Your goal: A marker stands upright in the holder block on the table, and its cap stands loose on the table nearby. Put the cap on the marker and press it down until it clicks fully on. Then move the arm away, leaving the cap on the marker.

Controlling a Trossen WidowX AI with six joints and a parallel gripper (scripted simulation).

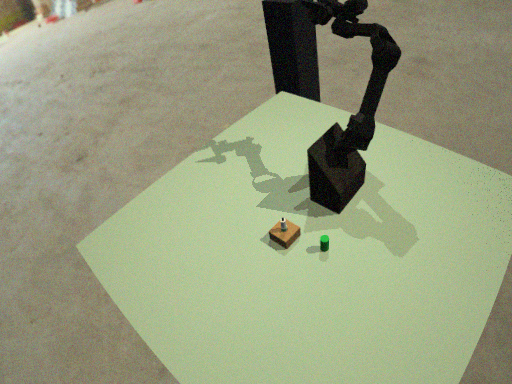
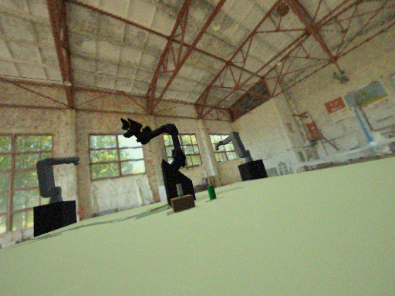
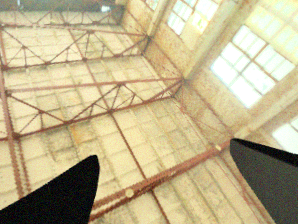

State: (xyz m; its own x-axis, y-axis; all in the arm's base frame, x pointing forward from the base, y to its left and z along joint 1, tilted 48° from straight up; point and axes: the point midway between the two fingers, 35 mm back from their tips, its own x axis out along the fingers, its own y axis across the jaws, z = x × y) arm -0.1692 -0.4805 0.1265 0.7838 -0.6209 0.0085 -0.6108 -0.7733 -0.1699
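The green cap lies 600 mm below my gripper tip, 420 mm ahead of it and 360 mm to the left of it. The rest, counted from my gripper tip: marker: 560 mm below, 460 mm ahead, 230 mm to the left; then holder block: 610 mm below, 460 mm ahead, 230 mm to the left.
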